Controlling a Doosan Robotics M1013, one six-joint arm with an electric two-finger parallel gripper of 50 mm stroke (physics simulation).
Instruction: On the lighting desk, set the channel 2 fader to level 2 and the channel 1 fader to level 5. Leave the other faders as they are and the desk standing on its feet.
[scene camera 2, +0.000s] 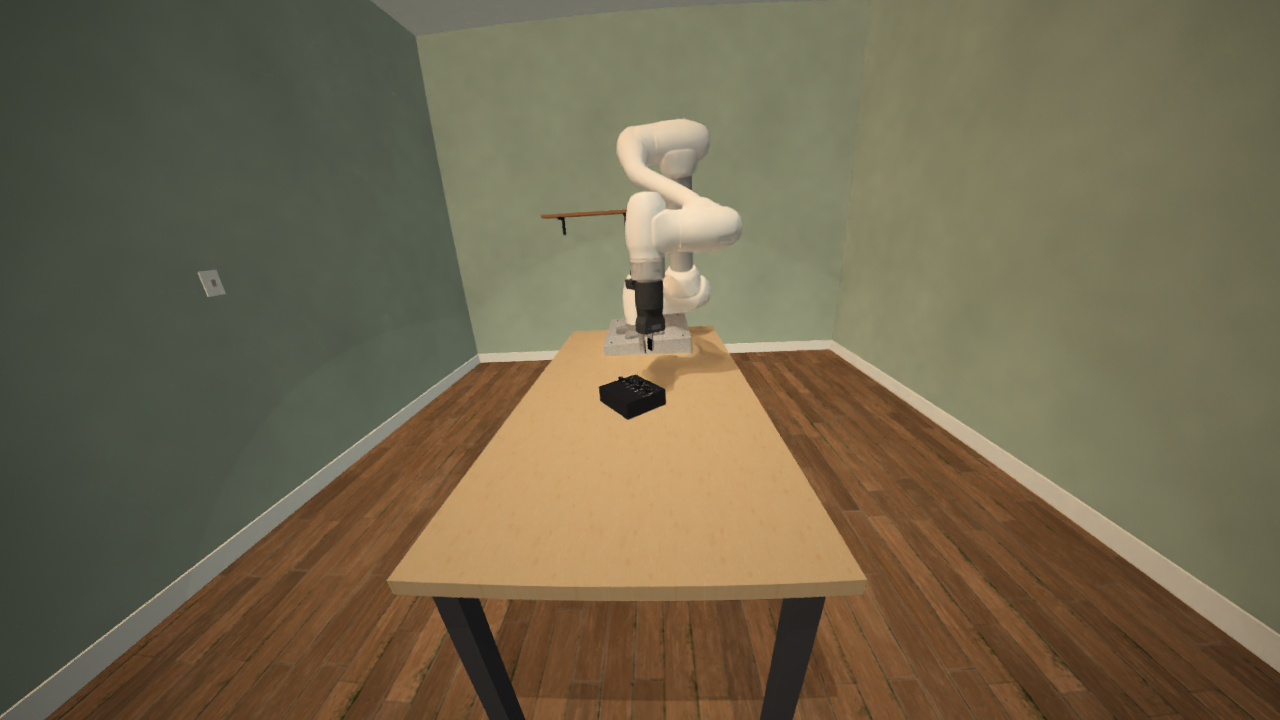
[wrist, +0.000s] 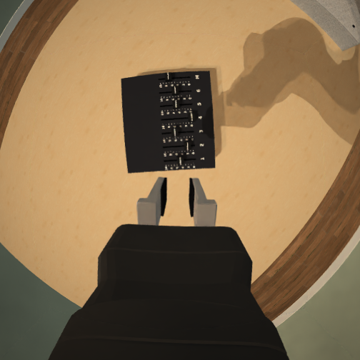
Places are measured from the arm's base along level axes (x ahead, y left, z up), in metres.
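Where they show: gripper, between the fingertips: (scene camera 2: 646, 350).
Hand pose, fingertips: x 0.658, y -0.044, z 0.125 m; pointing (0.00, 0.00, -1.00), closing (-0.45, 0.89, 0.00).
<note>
After its pixels a point has its place.
The black lighting desk (scene camera 2: 630, 402) @(x 0.700, y -0.102, z -0.014 m) (wrist: 142, 125) lies flat on the table; its feet are hidden. In the wrist view the channel 1 fader (wrist: 180, 161), nearest the gripper, stands near 5, about mid-track. The channel 2 fader (wrist: 187, 146) stands near 2, towards the zero end. The channel 3 fader (wrist: 175, 132) is near mid-track and the channel 4 fader (wrist: 191, 117) is at its zero end. My gripper (scene camera 2: 649, 343) @(x 0.658, y -0.044, z 0.125 m) (wrist: 177, 189) is partly open and empty. It hangs above the table, clear of the desk, beyond its channel 1 edge in the wrist view.
The channel 5 fader (wrist: 176, 104), channel 6 fader (wrist: 175, 90) and master fader (wrist: 168, 76) stand farther along the desk. The table (scene camera 2: 631, 510) @(x 1.063, y -0.124, z -0.067 m) carries the robot's grey base plate (scene camera 2: 666, 343) @(x 0.160, y 0.085, z -0.019 m) at its far end. A wooden shelf (scene camera 2: 581, 214) is on the back wall.
</note>
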